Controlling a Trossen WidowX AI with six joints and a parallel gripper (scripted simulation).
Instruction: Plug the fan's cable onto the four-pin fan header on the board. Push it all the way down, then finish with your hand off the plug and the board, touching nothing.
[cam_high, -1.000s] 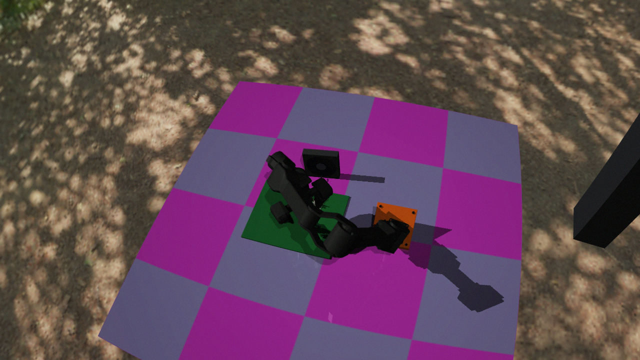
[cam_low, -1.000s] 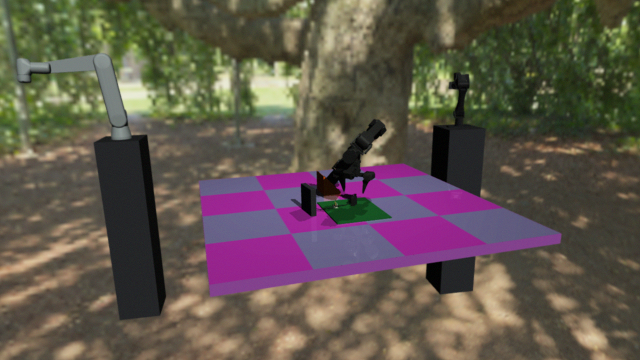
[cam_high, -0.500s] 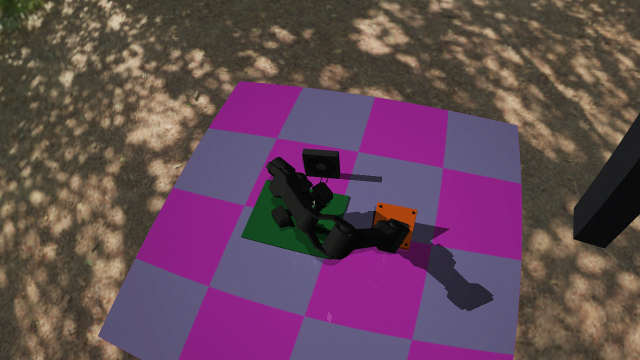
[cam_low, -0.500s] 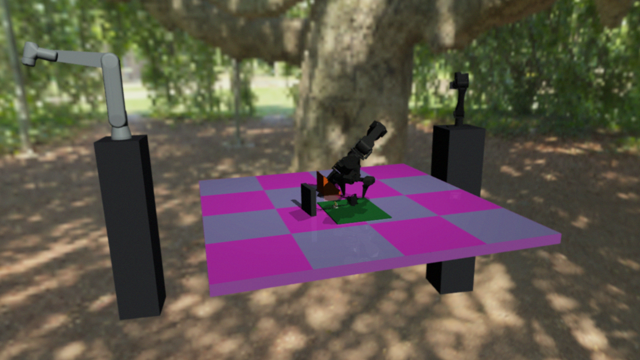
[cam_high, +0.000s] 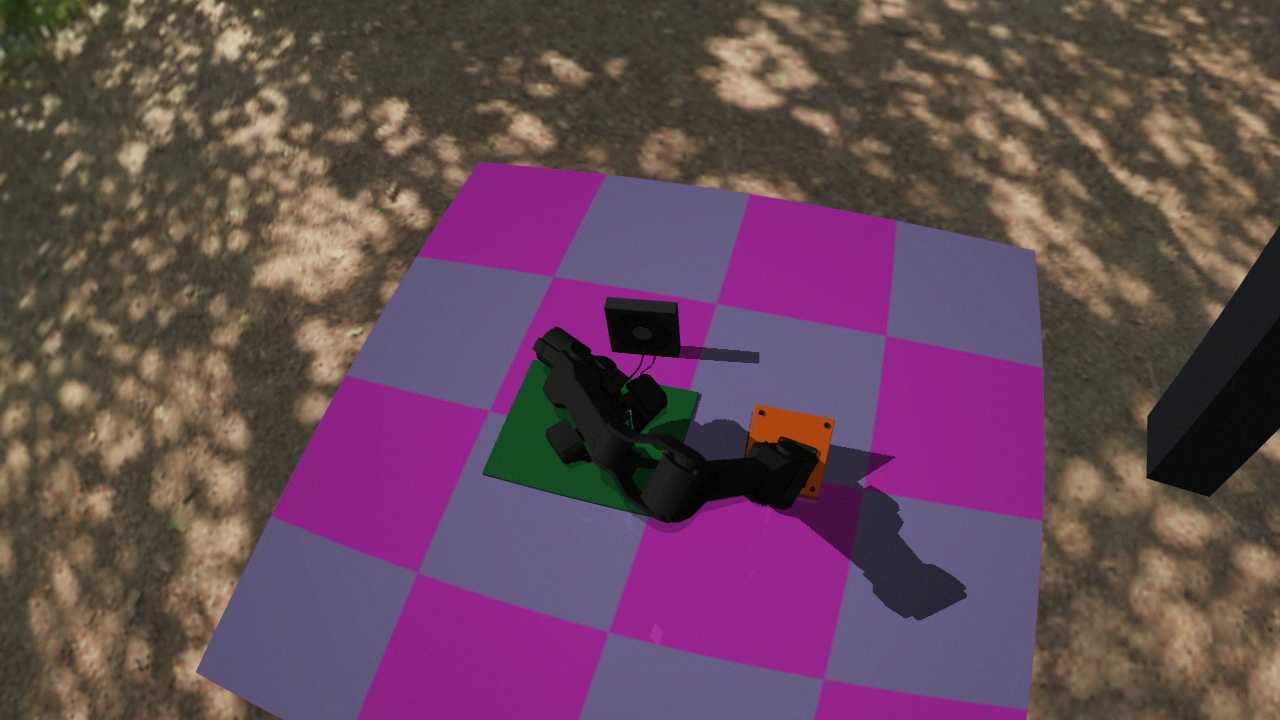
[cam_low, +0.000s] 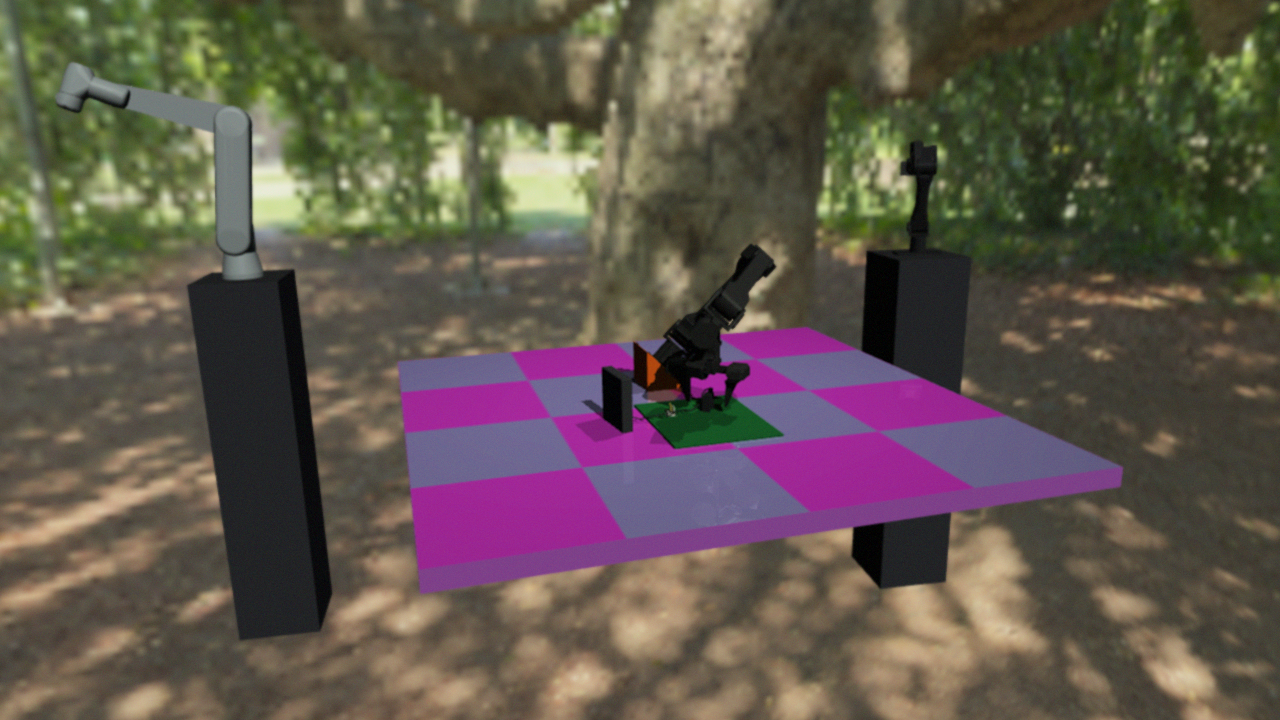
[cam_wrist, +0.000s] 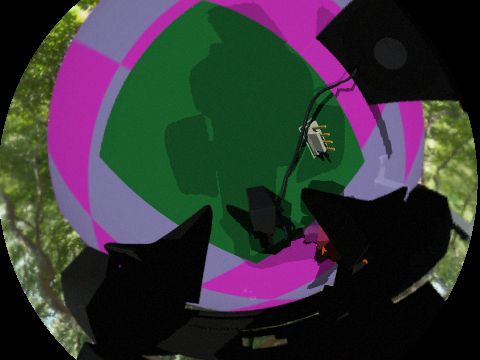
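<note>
Right now my gripper tip is 50 mm short of the green board, 20 mm to the left of it and 30 mm above it. From my gripper tip the other things lie so: black fan: 30 mm ahead, 200 mm to the right, 40 mm above; then black plug: 10 mm behind.
</note>
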